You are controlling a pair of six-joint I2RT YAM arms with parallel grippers.
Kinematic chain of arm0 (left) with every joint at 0, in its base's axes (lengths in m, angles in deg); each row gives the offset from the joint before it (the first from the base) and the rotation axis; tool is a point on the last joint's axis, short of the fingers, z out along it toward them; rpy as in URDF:
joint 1: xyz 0 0 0.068 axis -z
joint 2: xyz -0.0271 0.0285 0.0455 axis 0.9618 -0.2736 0
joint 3: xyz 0.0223 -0.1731 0.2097 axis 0.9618 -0.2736 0
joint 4: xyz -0.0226 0.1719 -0.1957 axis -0.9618 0.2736 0
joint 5: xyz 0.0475 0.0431 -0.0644 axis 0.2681 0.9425 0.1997
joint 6: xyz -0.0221 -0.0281 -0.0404 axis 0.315 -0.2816 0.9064
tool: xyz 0 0 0 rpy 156.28 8.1 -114.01
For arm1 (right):
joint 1: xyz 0 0 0.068 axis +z
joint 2: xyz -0.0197 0.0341 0.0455 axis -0.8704 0.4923 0
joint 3: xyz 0.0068 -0.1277 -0.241 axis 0.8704 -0.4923 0
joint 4: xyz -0.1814 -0.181 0.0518 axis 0.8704 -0.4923 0
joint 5: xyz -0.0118 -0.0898 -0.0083 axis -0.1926 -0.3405 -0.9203
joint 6: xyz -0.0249 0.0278 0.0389 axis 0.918 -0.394 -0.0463
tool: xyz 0 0 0 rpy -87.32 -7.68 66.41
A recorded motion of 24 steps. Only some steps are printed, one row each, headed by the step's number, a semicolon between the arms.
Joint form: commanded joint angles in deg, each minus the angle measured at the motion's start. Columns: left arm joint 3, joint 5, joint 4, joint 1, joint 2, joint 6; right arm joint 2, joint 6, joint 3, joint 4, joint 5, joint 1.
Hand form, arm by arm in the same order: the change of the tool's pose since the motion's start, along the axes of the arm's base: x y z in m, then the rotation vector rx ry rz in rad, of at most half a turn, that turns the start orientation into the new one. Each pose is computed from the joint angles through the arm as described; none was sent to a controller.
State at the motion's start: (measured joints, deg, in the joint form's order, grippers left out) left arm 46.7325 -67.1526 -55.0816 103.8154 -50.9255 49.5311; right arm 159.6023 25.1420 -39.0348 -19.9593 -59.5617 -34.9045
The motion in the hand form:
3: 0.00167 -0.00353 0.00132 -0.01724 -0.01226 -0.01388; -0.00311 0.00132 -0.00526 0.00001 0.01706 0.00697
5: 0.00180 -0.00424 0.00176 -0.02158 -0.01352 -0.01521; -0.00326 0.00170 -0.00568 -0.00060 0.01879 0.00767
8: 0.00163 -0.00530 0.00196 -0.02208 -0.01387 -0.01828; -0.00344 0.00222 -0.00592 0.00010 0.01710 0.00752
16: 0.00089 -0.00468 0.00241 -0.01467 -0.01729 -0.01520; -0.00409 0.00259 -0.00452 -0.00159 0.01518 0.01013
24: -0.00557 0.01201 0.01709 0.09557 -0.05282 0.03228; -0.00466 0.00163 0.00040 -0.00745 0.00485 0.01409
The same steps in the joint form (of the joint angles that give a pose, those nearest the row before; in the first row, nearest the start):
3: 0.55 -0.62 -1.43 0.35 -0.63 0.36; 0.42 -0.26 -0.78 0.43 0.36 0.44
5: 0.61 -0.69 -1.81 0.45 -0.71 0.60; 0.51 -0.30 -0.78 0.42 0.35 0.52
8: 0.72 -0.69 -1.79 0.63 -0.75 0.62; 0.52 -0.41 -0.86 0.67 0.29 0.63
16: 0.59 -0.32 -1.14 0.63 -0.35 0.14; 0.25 -0.32 -0.78 0.34 0.18 0.76
24: -0.16 3.76 11.80 -1.13 7.23 -6.91; -0.63 0.26 -0.43 -0.73 -0.17 0.68

